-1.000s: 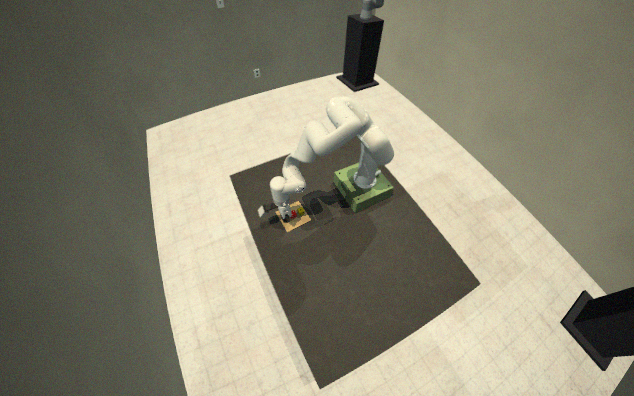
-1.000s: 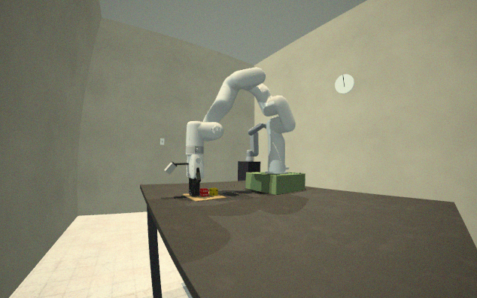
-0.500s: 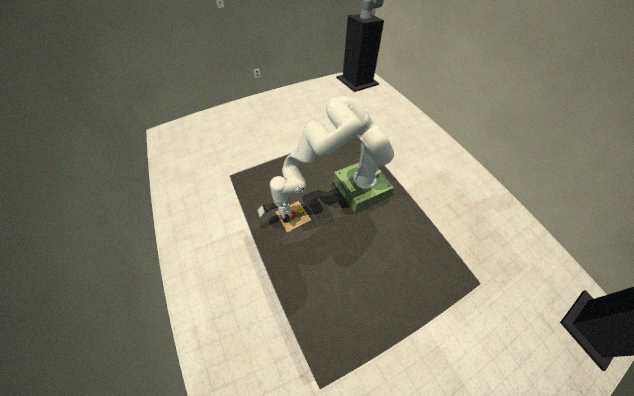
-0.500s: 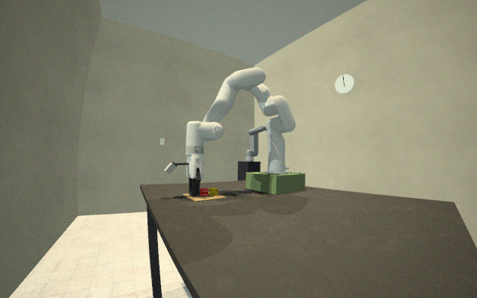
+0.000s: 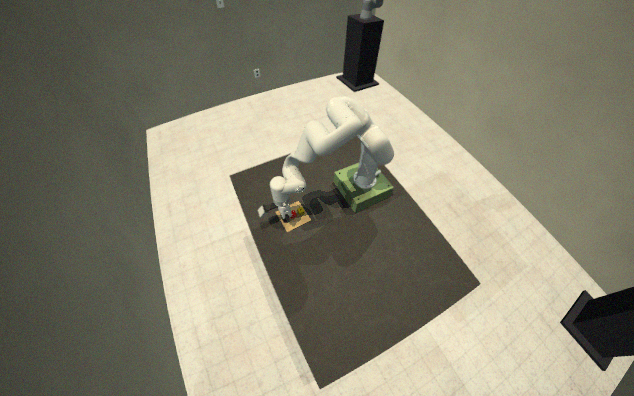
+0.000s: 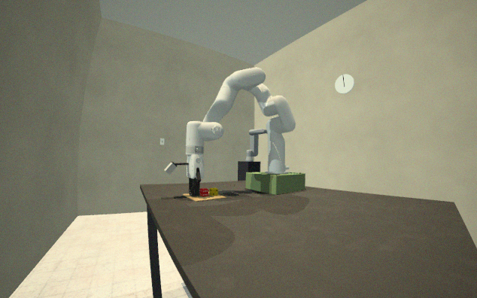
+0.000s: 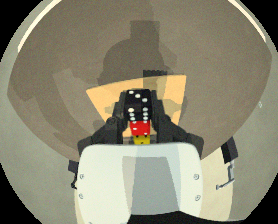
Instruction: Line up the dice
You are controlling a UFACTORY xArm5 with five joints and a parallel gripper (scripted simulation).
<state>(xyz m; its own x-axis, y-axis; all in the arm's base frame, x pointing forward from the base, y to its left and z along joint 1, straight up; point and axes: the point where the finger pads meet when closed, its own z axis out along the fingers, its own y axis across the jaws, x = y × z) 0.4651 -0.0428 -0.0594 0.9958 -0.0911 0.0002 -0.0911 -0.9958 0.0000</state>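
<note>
The black die lies 10 mm below my hand. From my hand the other things lie so: tan mat (40 mm behind, 30 mm below); yellow die (90 mm behind, 10 mm to the left, 10 mm below); red die (40 mm behind, 10 mm below).
</note>
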